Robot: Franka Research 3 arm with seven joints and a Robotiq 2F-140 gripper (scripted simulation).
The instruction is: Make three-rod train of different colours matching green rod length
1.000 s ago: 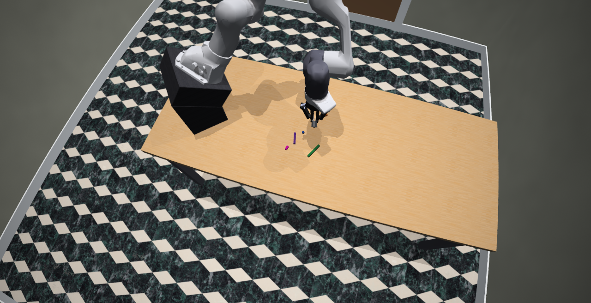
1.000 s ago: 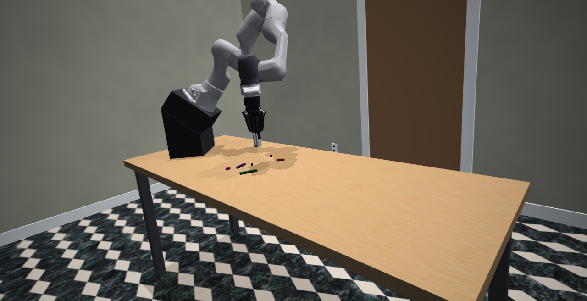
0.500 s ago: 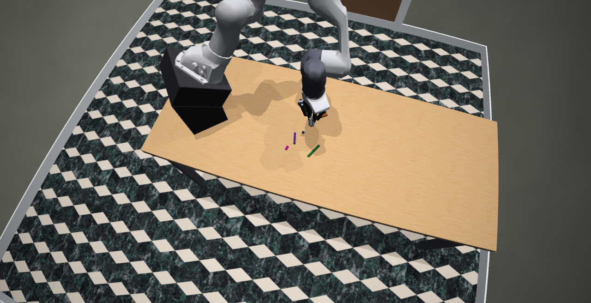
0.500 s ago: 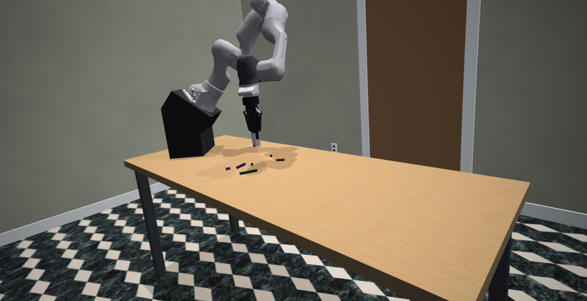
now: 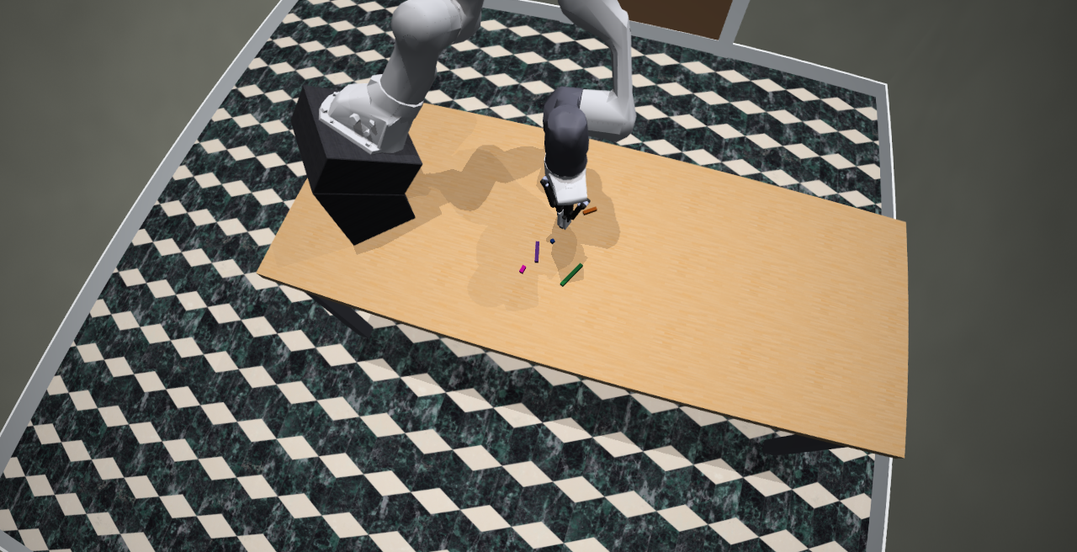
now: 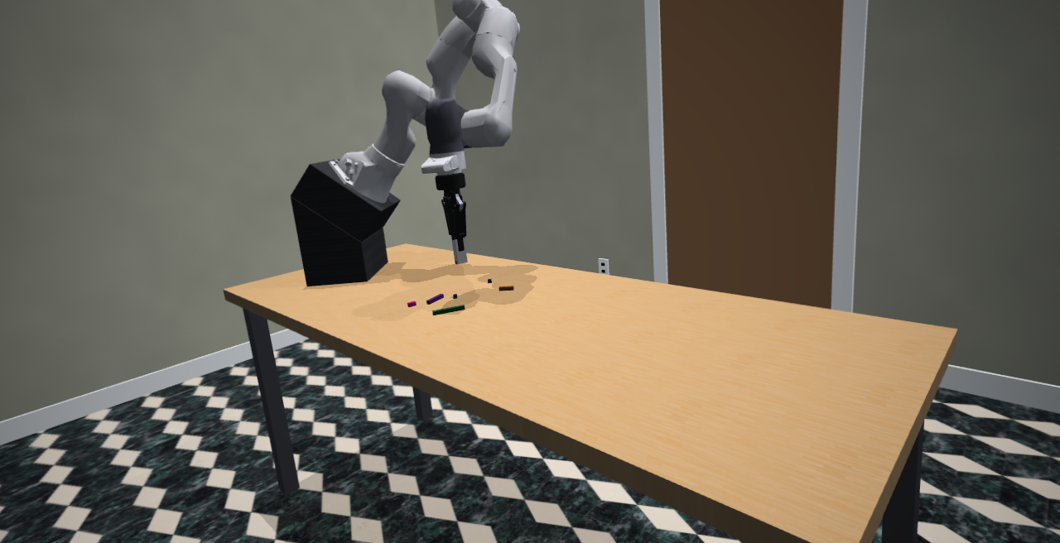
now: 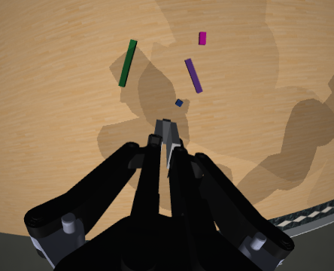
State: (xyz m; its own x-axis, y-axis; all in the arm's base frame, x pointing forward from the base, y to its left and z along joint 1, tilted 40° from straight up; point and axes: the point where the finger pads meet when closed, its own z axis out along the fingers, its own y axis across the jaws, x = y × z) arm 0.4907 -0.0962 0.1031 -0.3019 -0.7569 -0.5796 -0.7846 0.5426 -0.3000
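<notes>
Now: hand 60 mm past the purple rod, 50 mm to the left of it and 130 mm above it. The rest, counted from my hand: orange rod (50 mm ahead, 110 mm to the left, 130 mm below); grey rod (30 mm below); green rod (50 mm ahead, 100 mm to the right, 130 mm below).
</notes>
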